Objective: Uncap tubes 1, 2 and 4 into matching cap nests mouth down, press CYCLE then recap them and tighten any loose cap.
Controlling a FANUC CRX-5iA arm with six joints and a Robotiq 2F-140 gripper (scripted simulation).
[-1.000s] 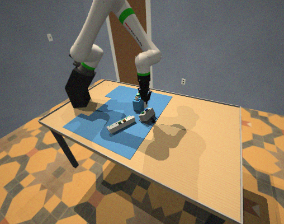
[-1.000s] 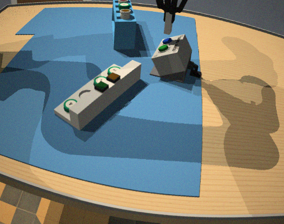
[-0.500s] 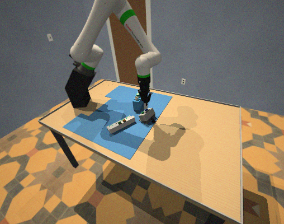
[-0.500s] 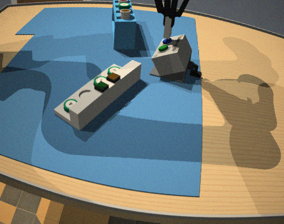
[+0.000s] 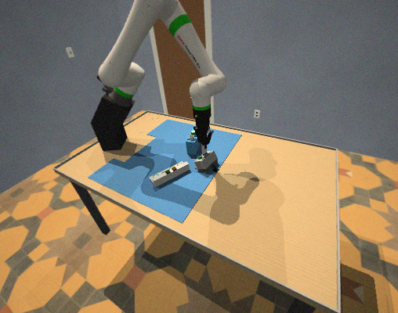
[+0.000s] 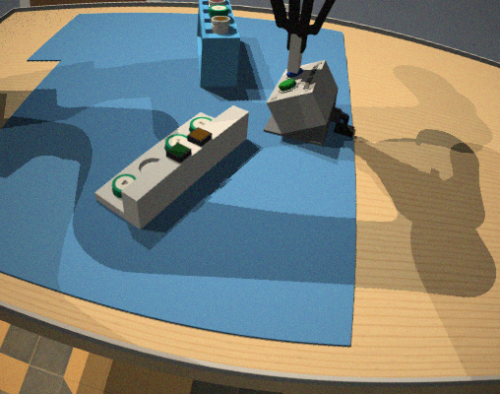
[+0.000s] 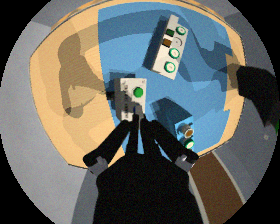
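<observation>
Now: hand 40 mm above the blue cycle key. Also, from my hand: small grey desk 50 mm below, 20 mm to the right, 10 mm ahead; green ready key 40 mm to the right, 40 mm below, 10 mm behind.
</observation>
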